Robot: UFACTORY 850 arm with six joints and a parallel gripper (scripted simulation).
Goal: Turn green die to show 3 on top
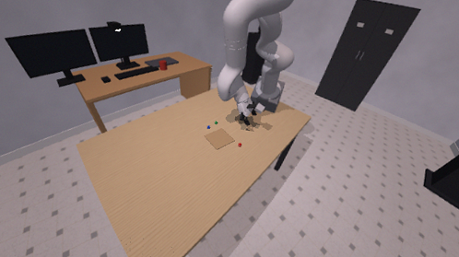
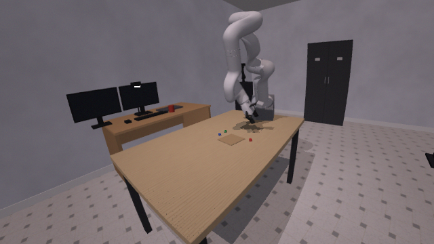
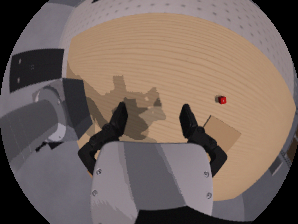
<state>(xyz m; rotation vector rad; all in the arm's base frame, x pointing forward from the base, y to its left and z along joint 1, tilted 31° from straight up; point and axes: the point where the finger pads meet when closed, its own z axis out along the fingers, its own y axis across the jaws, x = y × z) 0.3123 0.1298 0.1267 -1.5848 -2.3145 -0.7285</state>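
The green die lies 18 cm to the right of my hand, 14 cm ahead of it and 11 cm below it. Also, from my hand: red die: 13 cm ahead, 11 cm below, 7 cm to the left; then tan mat: 20 cm ahead, 11 cm below, 5 cm to the right; then blue die: 21 cm ahead, 17 cm to the right, 11 cm below.
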